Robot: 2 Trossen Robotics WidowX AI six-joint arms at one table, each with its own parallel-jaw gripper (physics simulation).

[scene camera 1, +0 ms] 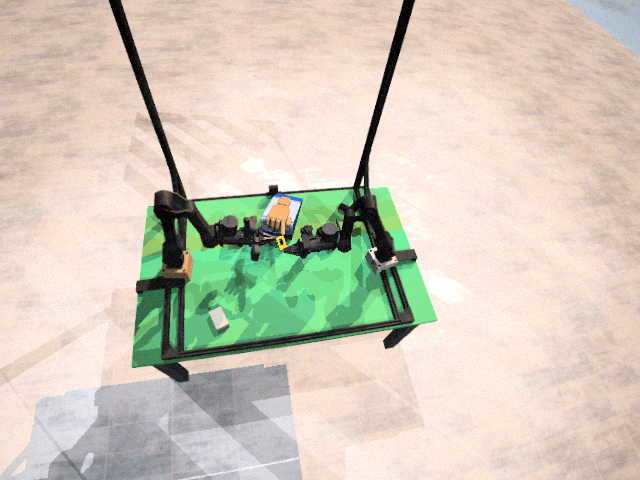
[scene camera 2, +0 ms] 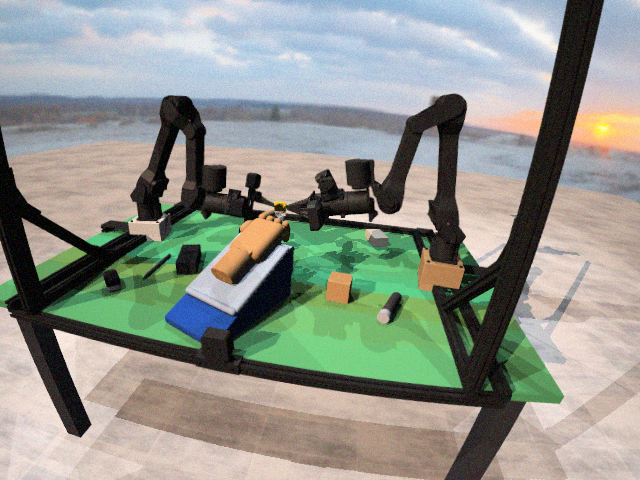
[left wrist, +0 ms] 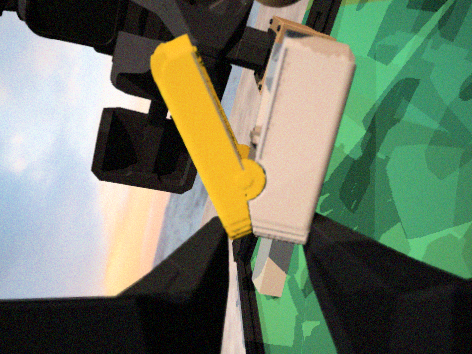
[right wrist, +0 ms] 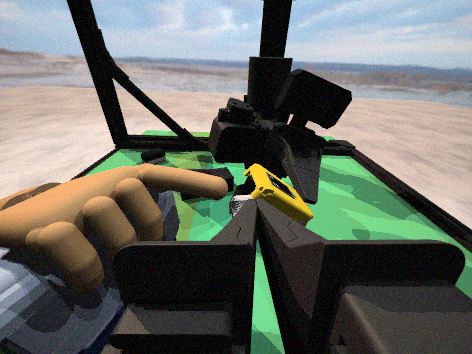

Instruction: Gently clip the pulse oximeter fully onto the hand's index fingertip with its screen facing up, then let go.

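Pixels of known places: left gripper, between the fingertips: (scene camera 1: 283, 250) (scene camera 2: 280, 212) (left wrist: 264, 227) (right wrist: 301, 214); right gripper, between the fingertips: (scene camera 1: 275, 238) (scene camera 2: 286, 207) (left wrist: 205, 55) (right wrist: 254, 205); left arm's base, origin of its link: (scene camera 1: 383, 255) (scene camera 2: 149, 217); right arm's base, origin of its link: (scene camera 1: 175, 261) (scene camera 2: 442, 257) (left wrist: 266, 53).
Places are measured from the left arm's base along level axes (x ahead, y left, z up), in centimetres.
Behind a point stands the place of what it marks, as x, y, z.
The pulse oximeter (scene camera 1: 281, 248) {42.7, -13.1, 8.9} (scene camera 2: 279, 206) {41.7, -16.0, 10.2} (right wrist: 282, 197) {43.5, -15.7, 10.7} has a yellow upper half (left wrist: 200, 140) {40.4, -15.1, 10.1} and a white lower half (left wrist: 305, 140) {40.2, -15.7, 7.5}, spread in a V. Its dark screen faces up at a tilt in the right wrist view. My left gripper (scene camera 1: 287, 250) {42.0, -12.7, 7.4} (scene camera 2: 272, 205) {42.0, -12.7, 7.4} (left wrist: 264, 227) {42.0, -12.7, 7.4} is shut on its hinge end, holding it above the table. The hand (scene camera 1: 281, 207) {35.5, -33.7, 7.6} (scene camera 2: 258, 235) {37.9, -32.3, 8.7} (right wrist: 75, 200) {41.1, -28.2, 10.3} rests palm down; its extended index finger (right wrist: 195, 182) ends left of the oximeter, apart from it, in the right wrist view. My right gripper (scene camera 1: 273, 238) {43.6, -17.5, 10.4} (scene camera 2: 290, 207) {43.6, -17.5, 10.4} (right wrist: 254, 205) {43.6, -17.5, 10.4} is shut and empty, tips close to the oximeter.
A blue wedge (scene camera 2: 273, 294) {41.6, -37.5, -2.5} with a pale pad (scene camera 2: 222, 297) {32.1, -43.4, 0.2} supports the hand. On the table are a black box (scene camera 2: 188, 259) {19.3, -22.9, -2.5}, a thin rod (scene camera 2: 156, 266) {10.3, -22.4, -5.2}, a small dark object (scene camera 2: 111, 280) {4.5, -34.3, -2.9}, an orange cube (scene camera 2: 339, 287) {55.9, -34.9, -1.9}, a cylinder (scene camera 2: 388, 307) {65.9, -40.5, -3.3} and a white block (scene camera 1: 218, 318) {73.7, 1.9, -2.9} (scene camera 2: 377, 237) {72.9, -2.0, -2.9}.
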